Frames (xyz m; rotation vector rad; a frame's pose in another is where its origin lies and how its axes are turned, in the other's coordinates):
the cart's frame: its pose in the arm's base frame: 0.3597 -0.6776 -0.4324 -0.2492 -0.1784 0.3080
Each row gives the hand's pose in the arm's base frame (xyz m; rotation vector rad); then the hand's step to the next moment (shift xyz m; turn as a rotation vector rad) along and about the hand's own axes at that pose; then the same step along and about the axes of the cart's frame.
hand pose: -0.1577 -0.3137 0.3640 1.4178 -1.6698 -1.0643
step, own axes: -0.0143 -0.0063 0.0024 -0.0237 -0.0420 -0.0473
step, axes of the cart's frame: 0.0063 0.0140 -0.0040 0.0617 -0.0004 -0.0276
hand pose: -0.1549 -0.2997 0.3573 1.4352 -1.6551 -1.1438
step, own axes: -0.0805 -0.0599 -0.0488 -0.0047 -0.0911 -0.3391
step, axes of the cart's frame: 0.0955 0.0485 -0.0313 0.3075 -0.1660 -0.0344
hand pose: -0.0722 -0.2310 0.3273 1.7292 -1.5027 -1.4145
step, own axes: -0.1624 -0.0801 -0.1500 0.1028 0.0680 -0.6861
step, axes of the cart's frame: 0.2253 0.0541 0.0402 0.4675 -0.5113 0.0771
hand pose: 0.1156 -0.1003 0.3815 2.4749 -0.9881 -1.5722
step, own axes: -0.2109 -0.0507 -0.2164 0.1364 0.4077 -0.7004
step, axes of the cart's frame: 0.1992 -0.0242 0.2315 0.2529 -0.7687 0.1432
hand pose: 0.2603 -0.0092 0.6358 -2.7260 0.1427 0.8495
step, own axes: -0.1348 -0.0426 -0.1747 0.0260 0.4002 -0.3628
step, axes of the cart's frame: 0.0191 -0.0665 0.2138 0.0051 -0.5398 0.0318
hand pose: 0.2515 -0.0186 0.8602 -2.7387 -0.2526 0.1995
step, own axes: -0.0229 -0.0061 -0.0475 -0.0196 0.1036 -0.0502
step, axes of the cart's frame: -0.0127 -0.0237 0.0458 -0.0315 -0.1110 -0.0182
